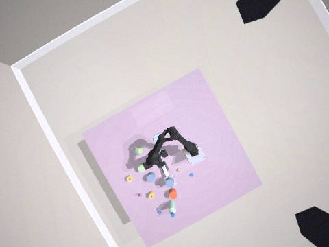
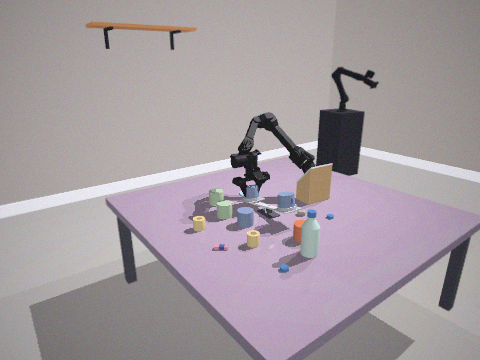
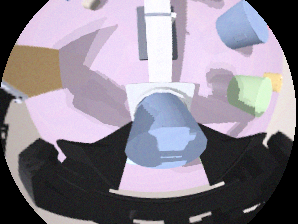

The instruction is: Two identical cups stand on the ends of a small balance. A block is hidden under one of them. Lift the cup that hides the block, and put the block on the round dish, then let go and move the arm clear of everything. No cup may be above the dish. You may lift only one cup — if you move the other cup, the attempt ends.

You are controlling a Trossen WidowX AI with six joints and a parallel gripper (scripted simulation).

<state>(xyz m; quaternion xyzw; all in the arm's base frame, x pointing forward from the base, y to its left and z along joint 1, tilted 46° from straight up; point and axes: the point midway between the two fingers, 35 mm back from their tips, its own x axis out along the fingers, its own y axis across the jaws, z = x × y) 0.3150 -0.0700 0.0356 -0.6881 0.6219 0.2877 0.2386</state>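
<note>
Right now the pale round dish is 130 mm to the right of my gripper tip, 60 mm behind it and 40 mm below it. Also, from my gripper tip: orange cylinder 380 mm to the left, 10 mm below; teal block 10 mm below.
</note>
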